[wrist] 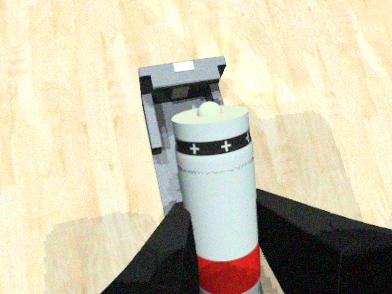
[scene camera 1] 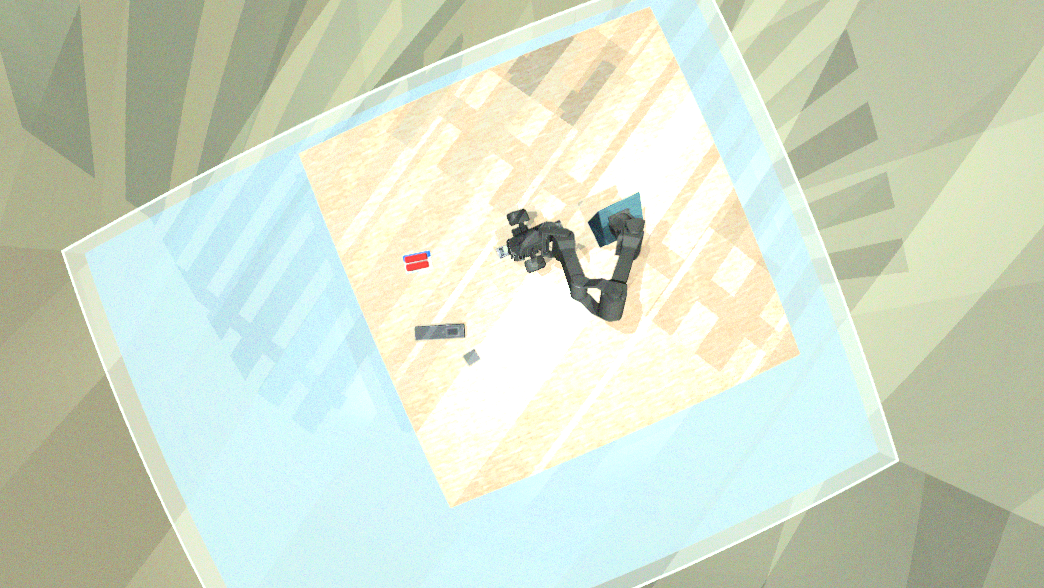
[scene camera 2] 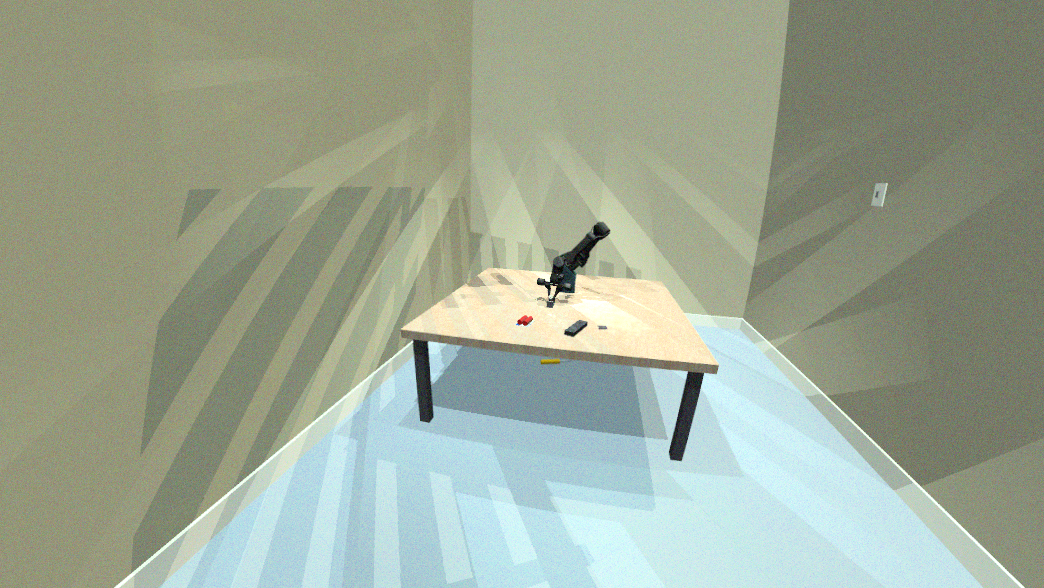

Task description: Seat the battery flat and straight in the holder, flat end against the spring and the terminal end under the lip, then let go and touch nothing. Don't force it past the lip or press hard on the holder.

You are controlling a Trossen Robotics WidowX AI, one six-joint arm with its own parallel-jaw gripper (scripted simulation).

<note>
I see my gripper [scene camera 1: 513, 246] and a battery [wrist: 214, 148].
My gripper shows as well in the wrist view [wrist: 218, 207].
</note>
